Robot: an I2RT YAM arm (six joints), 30 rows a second.
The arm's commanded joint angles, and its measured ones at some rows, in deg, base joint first. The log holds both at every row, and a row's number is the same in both.
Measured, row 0:
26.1, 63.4, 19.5, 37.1, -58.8, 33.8
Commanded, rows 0 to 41:
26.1, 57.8, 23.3, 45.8, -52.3, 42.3
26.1, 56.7, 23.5, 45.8, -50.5, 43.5
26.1, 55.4, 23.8, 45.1, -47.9, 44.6
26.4, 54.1, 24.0, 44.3, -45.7, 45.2
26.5, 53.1, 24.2, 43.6, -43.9, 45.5
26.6, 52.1, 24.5, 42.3, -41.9, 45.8
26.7, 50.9, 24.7, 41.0, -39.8, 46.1
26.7, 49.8, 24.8, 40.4, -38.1, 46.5
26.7, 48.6, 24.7, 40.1, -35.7, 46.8
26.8, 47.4, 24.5, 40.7, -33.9, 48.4
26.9, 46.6, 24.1, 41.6, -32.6, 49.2
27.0, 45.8, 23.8, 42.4, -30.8, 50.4
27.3, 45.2, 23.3, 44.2, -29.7, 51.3
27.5, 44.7, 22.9, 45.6, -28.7, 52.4
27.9, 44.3, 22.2, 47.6, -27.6, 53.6
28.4, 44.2, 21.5, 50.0, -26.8, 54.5
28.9, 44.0, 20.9, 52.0, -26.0, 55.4
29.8, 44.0, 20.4, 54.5, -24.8, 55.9
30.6, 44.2, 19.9, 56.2, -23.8, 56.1
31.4, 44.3, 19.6, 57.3, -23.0, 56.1
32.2, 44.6, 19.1, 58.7, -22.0, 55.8
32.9, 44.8, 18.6, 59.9, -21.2, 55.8
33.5, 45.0, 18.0, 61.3, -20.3, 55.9
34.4, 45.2, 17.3, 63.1, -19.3, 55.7
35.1, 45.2, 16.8, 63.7, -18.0, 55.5
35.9, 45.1, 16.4, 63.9, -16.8, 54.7
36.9, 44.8, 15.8, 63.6, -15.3, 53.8
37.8, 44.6, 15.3, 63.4, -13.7, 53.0
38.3, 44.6, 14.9, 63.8, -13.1, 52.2
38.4, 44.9, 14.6, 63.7, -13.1, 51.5
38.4, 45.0, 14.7, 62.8, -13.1, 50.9
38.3, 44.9, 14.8, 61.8, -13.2, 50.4
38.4, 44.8, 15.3, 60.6, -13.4, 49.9
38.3, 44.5, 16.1, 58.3, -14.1, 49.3
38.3, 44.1, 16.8, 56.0, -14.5, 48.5
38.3, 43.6, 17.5, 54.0, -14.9, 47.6
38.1, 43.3, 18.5, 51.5, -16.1, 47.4
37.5, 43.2, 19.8, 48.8, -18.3, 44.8
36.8, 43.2, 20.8, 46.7, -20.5, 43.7
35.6, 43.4, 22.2, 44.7, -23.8, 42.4
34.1, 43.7, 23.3, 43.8, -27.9, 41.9
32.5, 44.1, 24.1, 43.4, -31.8, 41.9
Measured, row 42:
35.6, 44.3, 17.3, 46.9, -22.9, 45.9
